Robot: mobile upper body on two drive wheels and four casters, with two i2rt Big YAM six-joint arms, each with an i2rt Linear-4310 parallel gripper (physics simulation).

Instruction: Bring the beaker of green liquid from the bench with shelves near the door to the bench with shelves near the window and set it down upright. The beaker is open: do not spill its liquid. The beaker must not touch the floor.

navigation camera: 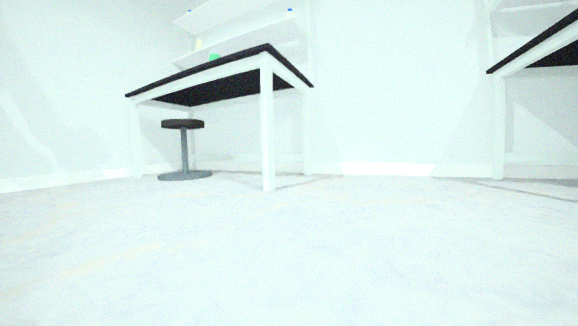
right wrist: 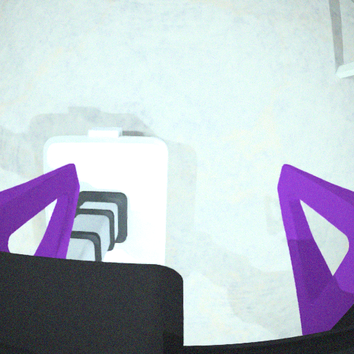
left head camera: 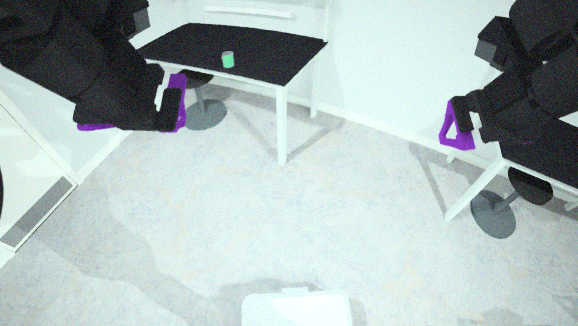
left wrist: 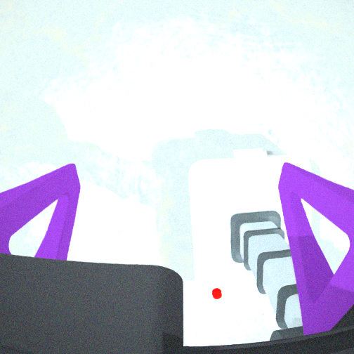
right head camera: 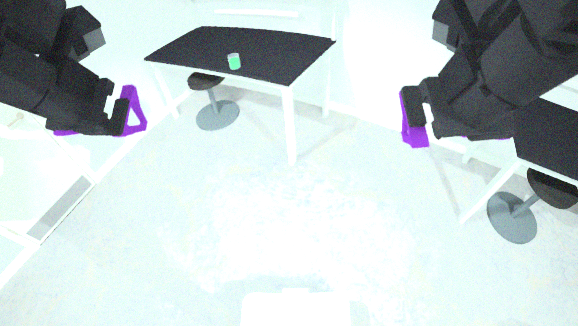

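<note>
The beaker of green liquid (left head camera: pixel 228 60) (right head camera: pixel 234 62) (navigation camera: pixel 214 57) stands upright near the front edge of a black-topped bench (left head camera: pixel 285 47) (right head camera: pixel 285 55) (navigation camera: pixel 268 125), ahead and left of centre. A second black-topped bench (left head camera: pixel 545 145) (right head camera: pixel 550 135) (navigation camera: pixel 498 110) is partly seen at the right; no window shows. My left gripper (left head camera: pixel 132 120) (right head camera: pixel 98 125) (left wrist: pixel 178 174) is open and empty, nearer the cameras than the beaker. My right gripper (left head camera: pixel 487 137) (right head camera: pixel 452 132) (right wrist: pixel 178 175) is open and empty, well right of the beaker, appearing beside the second bench. The beaker does not show in either wrist view.
A stool (left head camera: pixel 206 115) (right head camera: pixel 217 115) (navigation camera: pixel 183 124) stands under the beaker's bench, another (left head camera: pixel 492 215) (right head camera: pixel 512 217) by the right bench. Shelves (navigation camera: pixel 250 35) rise behind the beaker's bench. A door's grey kick plate (left head camera: pixel 37 210) (right head camera: pixel 60 207) is at the left. My white base (left head camera: pixel 295 310) is at the bottom.
</note>
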